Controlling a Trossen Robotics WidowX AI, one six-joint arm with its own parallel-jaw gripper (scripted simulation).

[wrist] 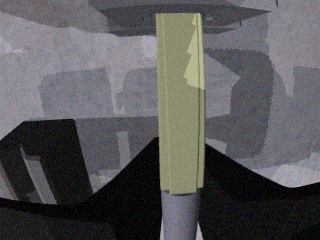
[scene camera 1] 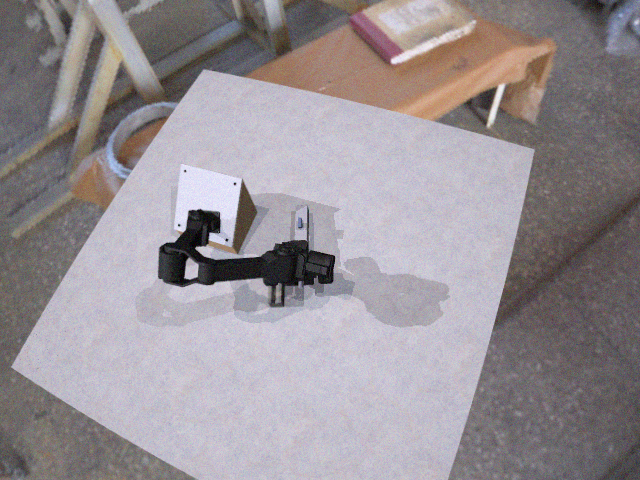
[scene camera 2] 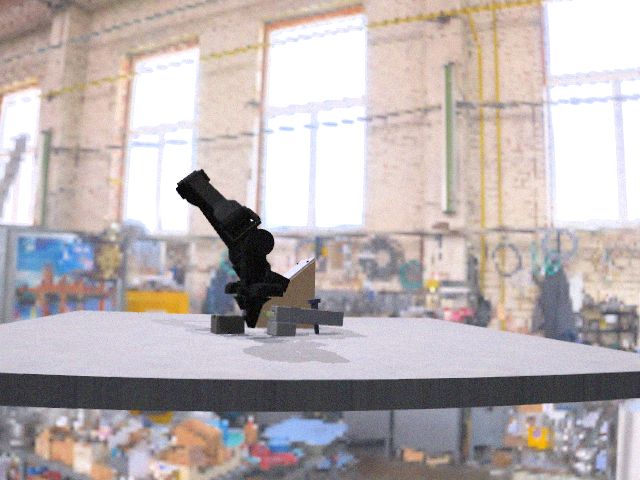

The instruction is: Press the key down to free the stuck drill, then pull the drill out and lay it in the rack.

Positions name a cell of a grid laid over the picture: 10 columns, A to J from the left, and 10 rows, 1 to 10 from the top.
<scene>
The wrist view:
my gripper: F7
drill: F2, held by my gripper
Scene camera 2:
my gripper: D7
</scene>
